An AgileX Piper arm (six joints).
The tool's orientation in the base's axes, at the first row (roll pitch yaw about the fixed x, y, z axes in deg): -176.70 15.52 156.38
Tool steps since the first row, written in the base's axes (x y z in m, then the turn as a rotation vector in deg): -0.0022 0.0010 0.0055 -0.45 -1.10 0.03; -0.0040 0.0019 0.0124 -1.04 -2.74 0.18; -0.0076 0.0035 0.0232 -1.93 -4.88 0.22; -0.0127 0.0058 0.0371 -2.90 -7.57 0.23; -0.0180 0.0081 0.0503 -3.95 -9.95 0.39; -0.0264 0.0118 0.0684 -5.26 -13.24 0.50
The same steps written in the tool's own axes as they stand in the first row. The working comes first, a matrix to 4 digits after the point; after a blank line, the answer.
The tool's axes in the first row as the columns of a matrix, in the base's axes (used below as rounded here):
-0.8828 0.4141 0.2217
0.3861 0.9085 -0.1598
-0.2676 -0.0555 -0.9619

0.0009 -0.0003 -0.0059 -0.04 -1.19 0.05; 0.0009 -0.0006 -0.0131 -0.19 -2.93 0.03; 0.0019 -0.0013 -0.0246 -0.24 -5.24 0.14; 0.0035 -0.0020 -0.0394 -0.42 -8.09 0.35; 0.0056 -0.0029 -0.0537 -0.46 -10.70 0.34; 0.0096 -0.0040 -0.0735 -0.60 -14.23 0.47
